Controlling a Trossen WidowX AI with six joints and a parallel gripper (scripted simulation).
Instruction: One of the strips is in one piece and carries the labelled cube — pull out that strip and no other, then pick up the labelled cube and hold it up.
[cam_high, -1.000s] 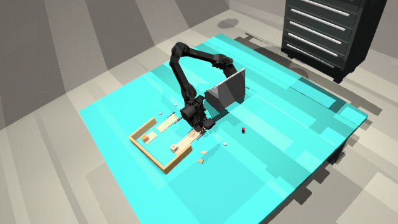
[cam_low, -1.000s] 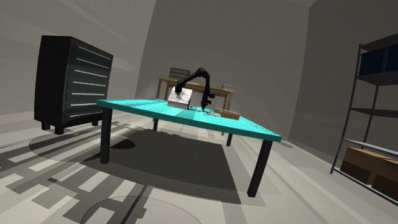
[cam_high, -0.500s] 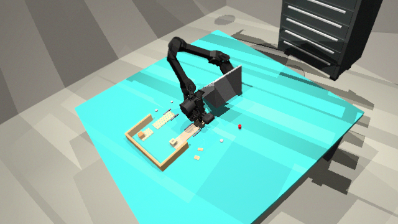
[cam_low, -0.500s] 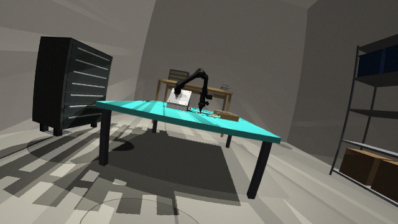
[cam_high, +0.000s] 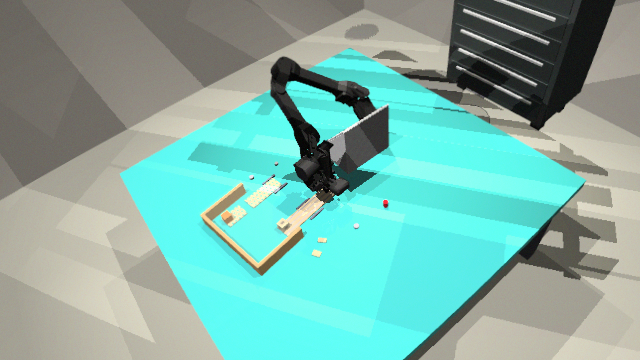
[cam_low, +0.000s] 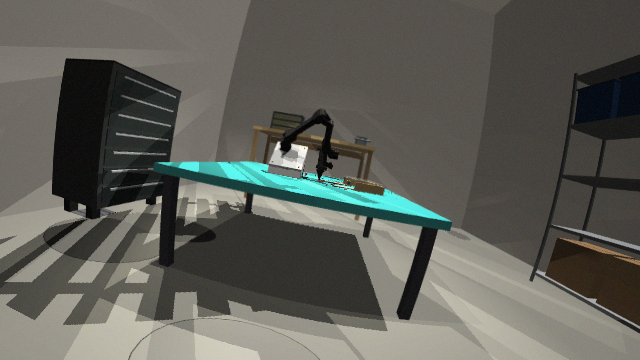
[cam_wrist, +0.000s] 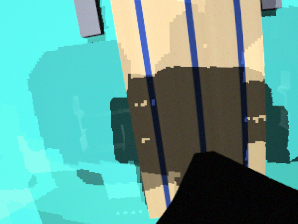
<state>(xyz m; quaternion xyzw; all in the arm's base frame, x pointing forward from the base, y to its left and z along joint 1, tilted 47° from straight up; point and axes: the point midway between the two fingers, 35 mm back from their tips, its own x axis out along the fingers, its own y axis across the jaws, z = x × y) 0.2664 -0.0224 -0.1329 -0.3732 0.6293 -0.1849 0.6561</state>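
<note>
The pale strip lies 9 cm ahead of my gripper tip and 2 cm to the left of it. From my gripper tip the other things lie so: cream cube: 20 cm ahead, 4 cm to the left, 2 cm above.
</note>
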